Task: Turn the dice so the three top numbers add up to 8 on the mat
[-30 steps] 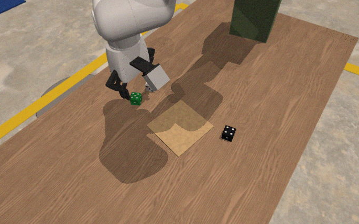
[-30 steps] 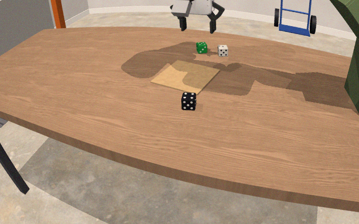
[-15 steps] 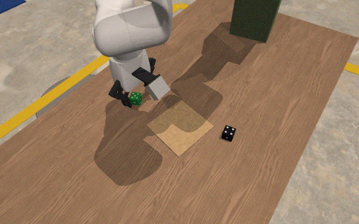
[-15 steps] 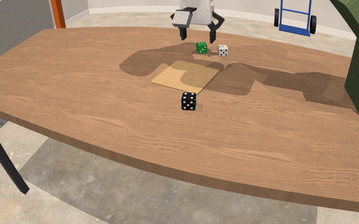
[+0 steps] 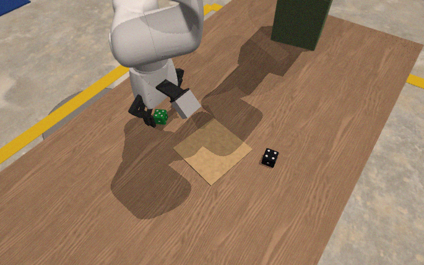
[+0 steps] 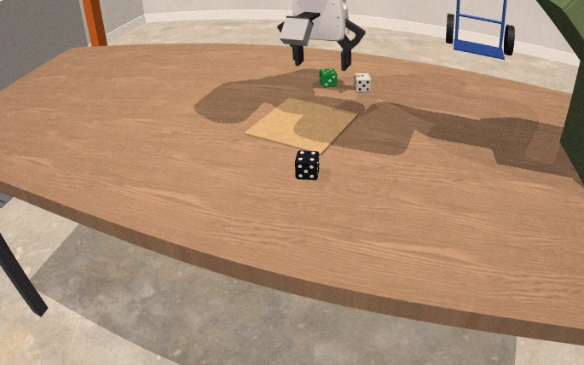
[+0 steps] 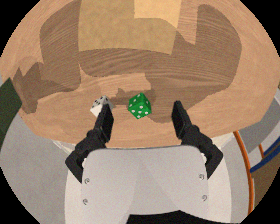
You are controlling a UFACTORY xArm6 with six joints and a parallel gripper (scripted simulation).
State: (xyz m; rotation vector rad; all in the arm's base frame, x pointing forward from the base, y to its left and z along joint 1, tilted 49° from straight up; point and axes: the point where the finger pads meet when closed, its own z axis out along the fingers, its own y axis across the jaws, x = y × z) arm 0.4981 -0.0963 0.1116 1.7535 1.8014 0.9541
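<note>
The green die is 50 mm below my hand and 20 mm to the right of it. Round my hand: tan mat 140 mm to the left, 60 mm below, 30 mm behind; then white die 70 mm behind, 50 mm below, 30 mm to the right; then black die 260 mm to the left, 100 mm behind, 50 mm below.
</note>
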